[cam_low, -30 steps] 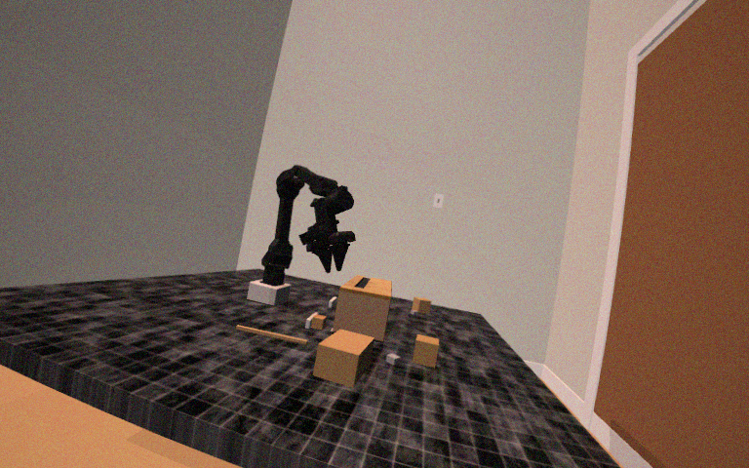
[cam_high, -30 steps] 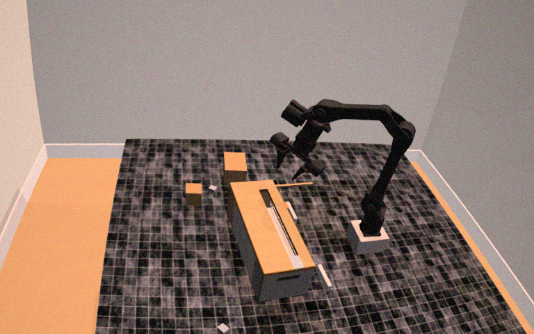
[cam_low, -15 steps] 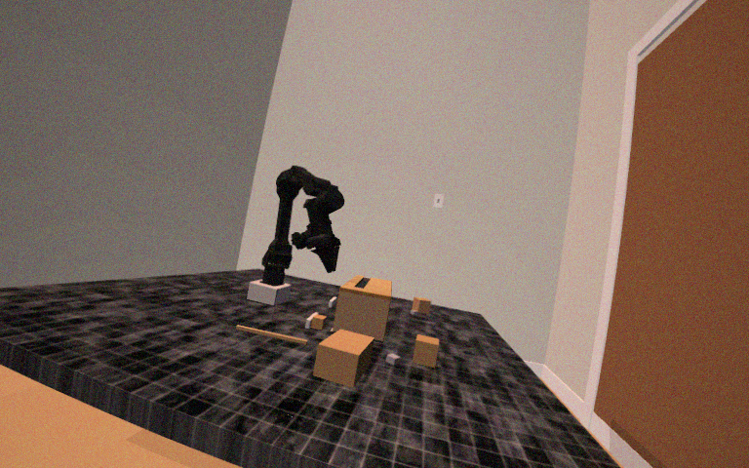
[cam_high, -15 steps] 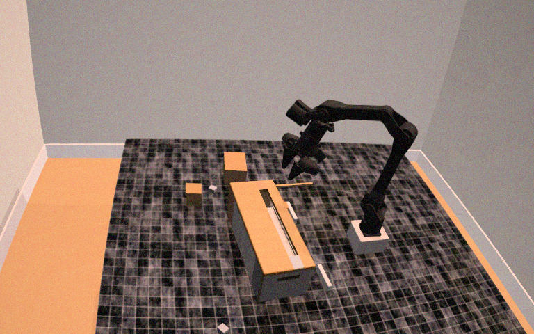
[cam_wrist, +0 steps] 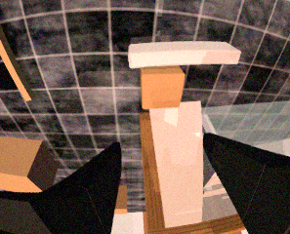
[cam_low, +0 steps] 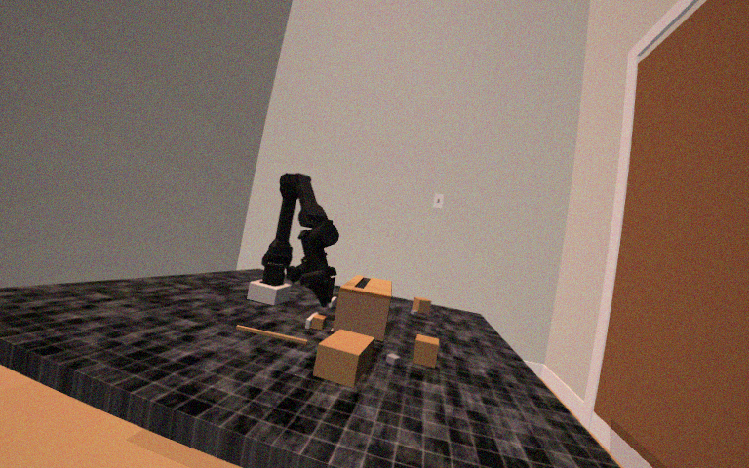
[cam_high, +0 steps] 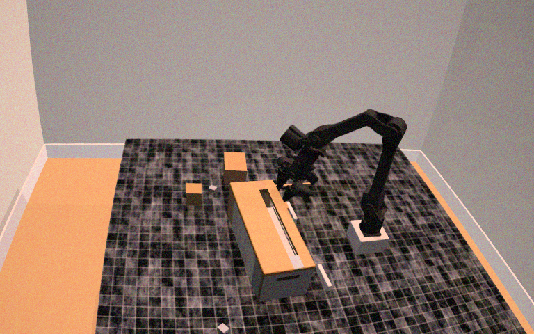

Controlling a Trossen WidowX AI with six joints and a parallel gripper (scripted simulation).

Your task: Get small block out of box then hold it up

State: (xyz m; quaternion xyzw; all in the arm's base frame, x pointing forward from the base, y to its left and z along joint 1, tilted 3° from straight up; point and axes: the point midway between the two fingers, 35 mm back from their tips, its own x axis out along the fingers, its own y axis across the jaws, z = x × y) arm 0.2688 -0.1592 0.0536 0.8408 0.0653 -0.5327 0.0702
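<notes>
The orange block is 20 mm behind my gripper tip and 50 mm below it. Also, from my gripper tip: long box 30 mm ahead, 190 mm to the left, 10 mm below; thin stick 70 mm behind, 150 mm to the right, 70 mm below.
</notes>
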